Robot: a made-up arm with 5 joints. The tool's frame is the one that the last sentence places.
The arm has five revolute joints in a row. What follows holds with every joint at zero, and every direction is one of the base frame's.
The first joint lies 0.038 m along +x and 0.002 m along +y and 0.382 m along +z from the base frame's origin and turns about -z.
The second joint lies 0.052 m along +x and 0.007 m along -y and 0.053 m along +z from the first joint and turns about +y.
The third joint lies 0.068 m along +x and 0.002 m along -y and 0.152 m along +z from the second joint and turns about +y.
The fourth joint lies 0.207 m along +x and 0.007 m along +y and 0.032 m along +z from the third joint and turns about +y.
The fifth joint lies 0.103 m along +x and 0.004 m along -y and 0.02 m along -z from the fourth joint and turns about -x.
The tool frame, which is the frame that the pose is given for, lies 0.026 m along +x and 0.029 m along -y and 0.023 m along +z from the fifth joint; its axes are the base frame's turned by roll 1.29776, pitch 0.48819 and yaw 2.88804 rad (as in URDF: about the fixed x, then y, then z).
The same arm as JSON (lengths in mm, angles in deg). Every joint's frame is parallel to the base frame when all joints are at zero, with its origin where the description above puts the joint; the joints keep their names.
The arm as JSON. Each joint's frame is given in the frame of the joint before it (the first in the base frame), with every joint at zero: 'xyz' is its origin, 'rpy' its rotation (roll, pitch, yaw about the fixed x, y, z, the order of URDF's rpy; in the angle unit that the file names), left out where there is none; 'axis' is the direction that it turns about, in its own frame. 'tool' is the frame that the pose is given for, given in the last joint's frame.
{"units": {"length": "mm", "angle": "deg"}, "joints": [
  {"name": "joint 1", "type": "revolute", "origin": {"xyz": [38.0, 2.0, 382.0]}, "axis": [0.0, 0.0, -1.0]},
  {"name": "joint 2", "type": "revolute", "origin": {"xyz": [52.0, -7.0, 53.0]}, "axis": [0.0, 1.0, 0.0]},
  {"name": "joint 3", "type": "revolute", "origin": {"xyz": [68.0, -2.0, 152.0]}, "axis": [0.0, 1.0, 0.0]},
  {"name": "joint 4", "type": "revolute", "origin": {"xyz": [207.0, 7.0, 32.0]}, "axis": [0.0, 1.0, 0.0]},
  {"name": "joint 5", "type": "revolute", "origin": {"xyz": [103.0, -4.0, -20.0]}, "axis": [-1.0, 0.0, 0.0]}
], "tool": {"origin": {"xyz": [26.0, -29.0, 23.0], "rpy": [74.36, 27.97, 165.47]}}}

